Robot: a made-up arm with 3 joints. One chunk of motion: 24 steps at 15 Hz.
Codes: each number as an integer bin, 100 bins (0 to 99) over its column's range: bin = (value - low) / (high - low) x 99, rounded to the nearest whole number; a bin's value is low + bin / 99 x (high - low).
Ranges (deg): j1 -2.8..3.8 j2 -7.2..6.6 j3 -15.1..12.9
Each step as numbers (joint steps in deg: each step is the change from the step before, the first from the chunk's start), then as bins.
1 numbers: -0.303 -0.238 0.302
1 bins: 37 50 54
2 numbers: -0.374 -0.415 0.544
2 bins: 36 49 55
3 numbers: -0.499 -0.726 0.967
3 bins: 35 46 57
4 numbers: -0.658 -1.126 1.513
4 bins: 32 44 59
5 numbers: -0.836 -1.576 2.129
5 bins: 29 40 61
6 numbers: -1.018 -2.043 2.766
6 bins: 27 37 63
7 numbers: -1.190 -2.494 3.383
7 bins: 24 34 65
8 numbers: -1.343 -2.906 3.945
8 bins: 22 31 67
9 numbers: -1.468 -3.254 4.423
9 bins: 20 28 69
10 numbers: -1.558 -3.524 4.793
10 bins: 19 26 70
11 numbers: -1.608 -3.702 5.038
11 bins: 18 25 71
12 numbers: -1.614 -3.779 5.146
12 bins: 18 25 72
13 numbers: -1.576 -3.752 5.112
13 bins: 18 25 71
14 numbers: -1.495 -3.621 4.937
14 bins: 20 26 71
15 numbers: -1.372 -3.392 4.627
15 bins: 21 27 70
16 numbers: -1.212 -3.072 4.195
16 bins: 24 30 68
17 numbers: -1.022 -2.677 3.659
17 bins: 27 32 66
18 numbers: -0.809 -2.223 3.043
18 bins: 30 36 64
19 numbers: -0.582 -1.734 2.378
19 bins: 33 39 62
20 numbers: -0.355 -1.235 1.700
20 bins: 37 43 59
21 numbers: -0.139 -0.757 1.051
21 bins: 40 46 57
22 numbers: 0.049 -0.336 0.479
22 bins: 43 49 55
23 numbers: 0.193 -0.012 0.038
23 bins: 45 52 54
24 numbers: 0.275 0.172 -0.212
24 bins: 46 53 53
